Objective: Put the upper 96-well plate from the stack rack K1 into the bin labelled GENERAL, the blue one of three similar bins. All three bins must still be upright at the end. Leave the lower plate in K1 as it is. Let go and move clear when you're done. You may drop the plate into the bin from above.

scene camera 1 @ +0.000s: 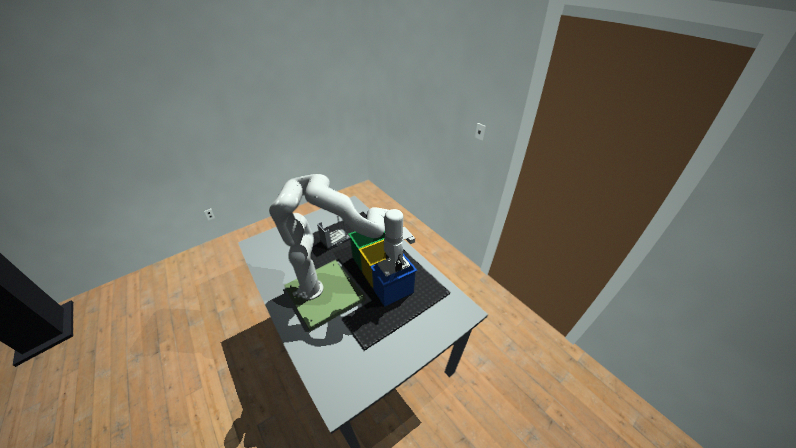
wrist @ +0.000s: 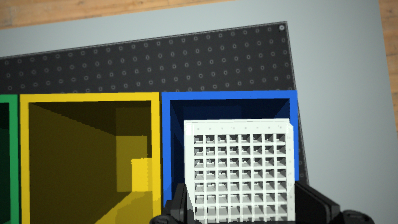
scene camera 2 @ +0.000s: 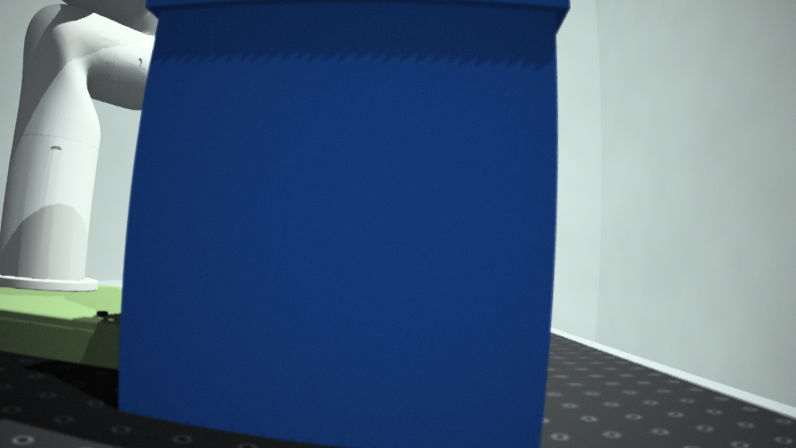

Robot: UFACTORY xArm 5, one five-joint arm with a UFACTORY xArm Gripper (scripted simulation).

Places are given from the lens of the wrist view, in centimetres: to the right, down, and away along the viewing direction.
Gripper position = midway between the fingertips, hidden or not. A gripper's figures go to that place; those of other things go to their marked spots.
my gripper (wrist: 239, 200): 3, 7, 14
blue bin (wrist: 216, 105): 3, -1, 31
